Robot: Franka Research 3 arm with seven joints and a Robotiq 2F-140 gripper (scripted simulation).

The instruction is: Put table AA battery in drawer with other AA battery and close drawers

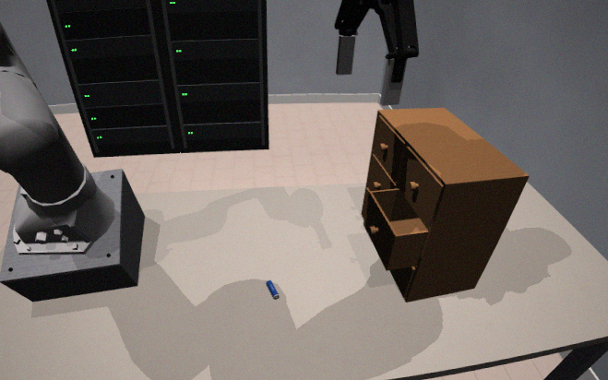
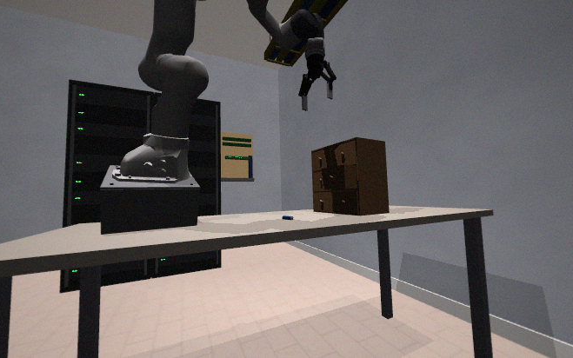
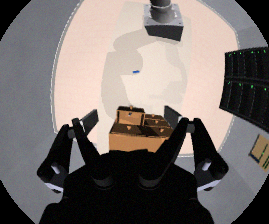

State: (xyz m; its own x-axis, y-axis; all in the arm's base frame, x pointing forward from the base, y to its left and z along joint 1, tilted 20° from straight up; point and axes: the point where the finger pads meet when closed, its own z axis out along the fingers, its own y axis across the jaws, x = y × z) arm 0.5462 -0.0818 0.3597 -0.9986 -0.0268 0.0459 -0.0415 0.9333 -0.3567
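My hand is 48 cm above the blue AA battery, 15 cm past it and 3 cm to the right of it.
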